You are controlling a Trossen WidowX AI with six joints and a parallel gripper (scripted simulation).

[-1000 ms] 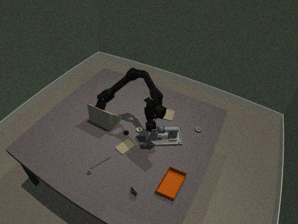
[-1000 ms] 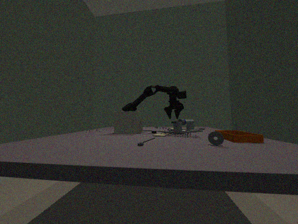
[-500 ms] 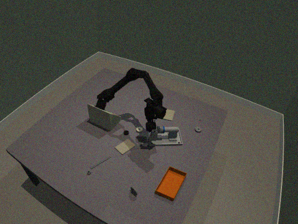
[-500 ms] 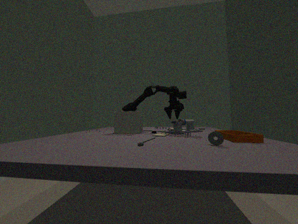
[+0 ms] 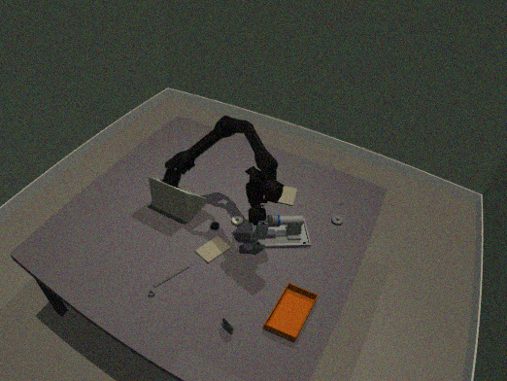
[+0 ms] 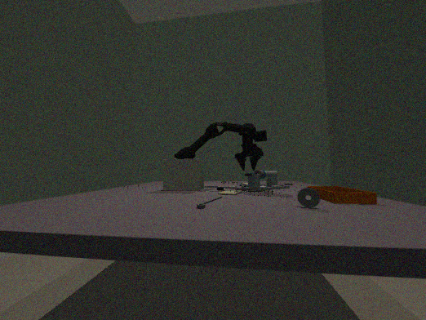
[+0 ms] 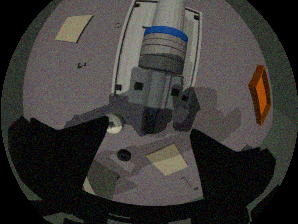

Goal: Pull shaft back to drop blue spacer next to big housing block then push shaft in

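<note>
My gripper tip is now 60 mm short of the dark shaft, 50 mm to the right of it and 20 mm above it. From my gripper tip the other things lie so: white ring (100 mm below, 90 mm behind, 20 mm to the left); black ring (150 mm behind, 100 mm below, 60 mm to the right); blue spacer (80 mm ahead, 60 mm to the left, 20 mm below).
</note>
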